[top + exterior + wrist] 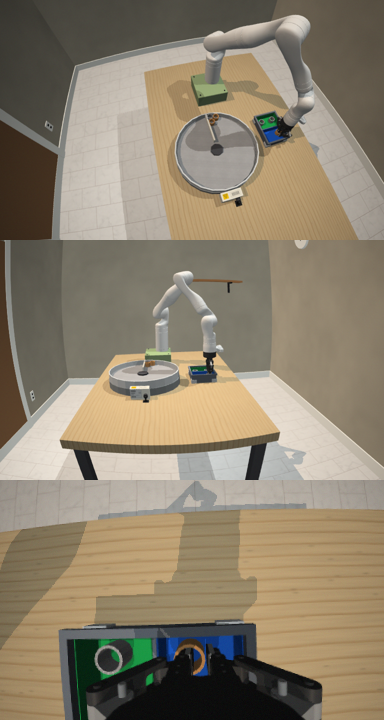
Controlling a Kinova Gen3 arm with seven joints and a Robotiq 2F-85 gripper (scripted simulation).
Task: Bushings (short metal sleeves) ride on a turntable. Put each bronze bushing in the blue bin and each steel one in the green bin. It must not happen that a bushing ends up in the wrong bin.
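My hand is 40 mm to the left of the blue bin, 40 mm past it and 10 mm above it. The rest, counted from my hand: turntable: 390 mm to the right, 30 mm ahead, 20 mm above.
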